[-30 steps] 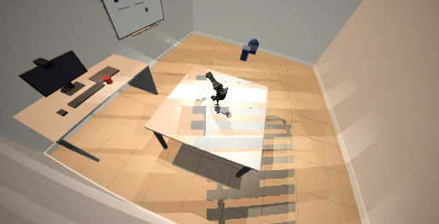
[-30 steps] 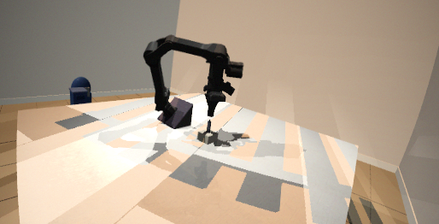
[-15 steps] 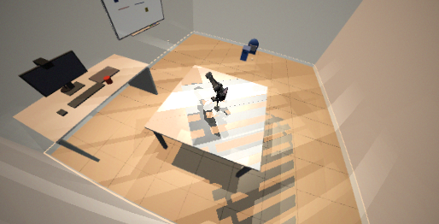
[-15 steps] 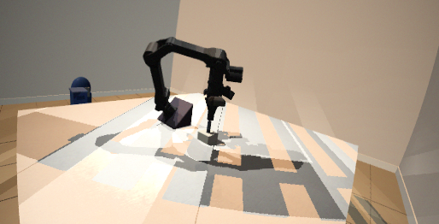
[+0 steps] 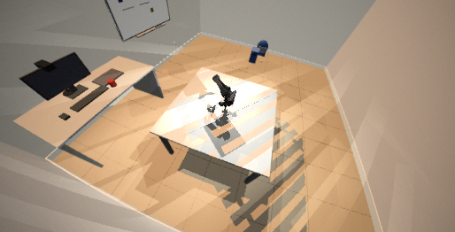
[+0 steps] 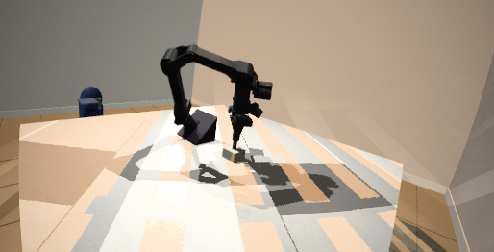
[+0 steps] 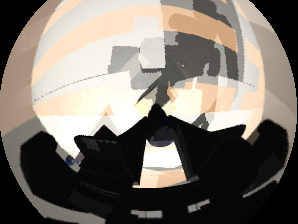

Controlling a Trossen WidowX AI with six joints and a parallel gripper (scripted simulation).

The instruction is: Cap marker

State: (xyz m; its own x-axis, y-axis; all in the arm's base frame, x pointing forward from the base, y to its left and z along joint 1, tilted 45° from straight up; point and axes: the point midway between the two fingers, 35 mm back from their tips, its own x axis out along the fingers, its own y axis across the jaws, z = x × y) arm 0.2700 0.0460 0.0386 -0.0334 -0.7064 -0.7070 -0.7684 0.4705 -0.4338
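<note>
My gripper tip is 70 mm above the holder block. From my gripper tip the other things lie so: dark cap: 10 mm above.
</note>
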